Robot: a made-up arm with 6 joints.
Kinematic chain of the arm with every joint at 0, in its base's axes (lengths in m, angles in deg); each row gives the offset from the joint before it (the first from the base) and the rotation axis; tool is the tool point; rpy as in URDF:
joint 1: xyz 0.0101 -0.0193 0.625 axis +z
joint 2: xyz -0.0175 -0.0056 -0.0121 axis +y
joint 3: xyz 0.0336 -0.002 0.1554 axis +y
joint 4: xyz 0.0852 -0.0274 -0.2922 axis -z
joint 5: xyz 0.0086 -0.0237 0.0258 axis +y
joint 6: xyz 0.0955 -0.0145 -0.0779 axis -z
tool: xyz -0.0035 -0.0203 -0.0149 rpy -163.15 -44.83 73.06
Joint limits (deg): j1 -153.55..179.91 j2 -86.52..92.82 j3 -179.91..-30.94 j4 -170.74..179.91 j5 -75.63..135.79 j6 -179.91..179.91
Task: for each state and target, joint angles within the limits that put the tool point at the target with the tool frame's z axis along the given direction. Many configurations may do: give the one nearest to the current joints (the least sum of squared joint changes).
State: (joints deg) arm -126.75 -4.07 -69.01 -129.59 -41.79 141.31
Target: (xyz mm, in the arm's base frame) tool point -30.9 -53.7 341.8 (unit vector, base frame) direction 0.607 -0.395 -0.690
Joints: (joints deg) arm -146.03 41.19 -30.94 -164.45 7.66 151.16
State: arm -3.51 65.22 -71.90 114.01 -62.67 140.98
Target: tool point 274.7 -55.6 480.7 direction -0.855 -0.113 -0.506
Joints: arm 10.58 57.24 -98.92 148.76 -67.66 144.50
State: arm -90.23 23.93 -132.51 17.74 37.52 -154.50
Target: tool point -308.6 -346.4 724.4 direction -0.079 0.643 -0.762
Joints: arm -127.98 20.23 -105.60 8.70 84.74 -134.98
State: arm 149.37 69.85 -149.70 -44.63 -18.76 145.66
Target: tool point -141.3 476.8 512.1 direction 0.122 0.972 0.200
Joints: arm 108.34 92.69 -141.28 -18.80 -18.13 156.34
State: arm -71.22 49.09 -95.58 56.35 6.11 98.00
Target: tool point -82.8 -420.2 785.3 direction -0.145 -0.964 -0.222
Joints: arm -97.57 1.98 -86.79 58.00 50.10 105.84
